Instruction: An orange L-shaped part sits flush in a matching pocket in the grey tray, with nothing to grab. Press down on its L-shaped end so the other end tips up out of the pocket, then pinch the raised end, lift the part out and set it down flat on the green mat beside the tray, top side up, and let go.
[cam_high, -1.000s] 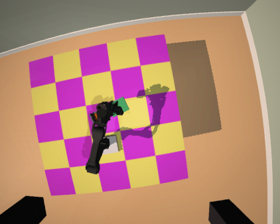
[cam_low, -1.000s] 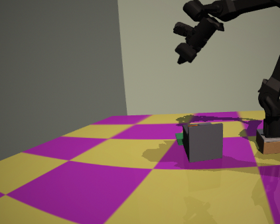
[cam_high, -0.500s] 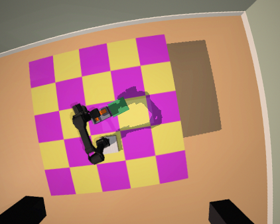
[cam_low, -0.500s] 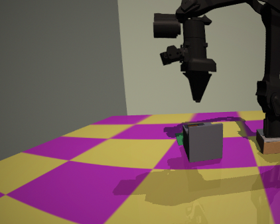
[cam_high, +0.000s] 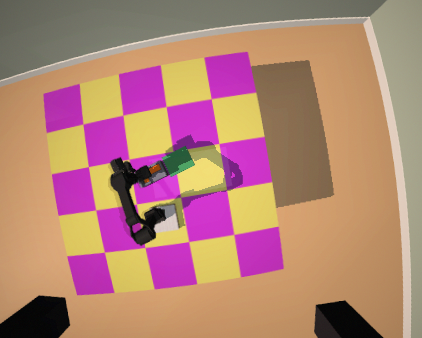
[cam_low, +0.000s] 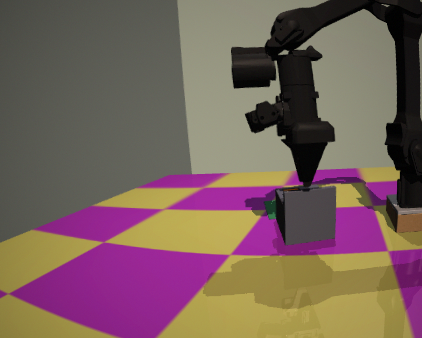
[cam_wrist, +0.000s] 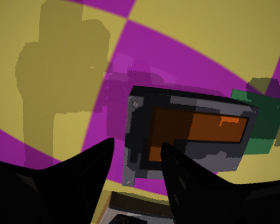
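My gripper tip is 5 cm to the left of the orange L-shaped part, 5 cm above it and 1 cm short of it. From my gripper tip the other things lie so: green mat (20 cm to the right, 11 cm below, 8 cm ahead); then grey tray (11 cm below, 6 cm to the right, 2 cm ahead).
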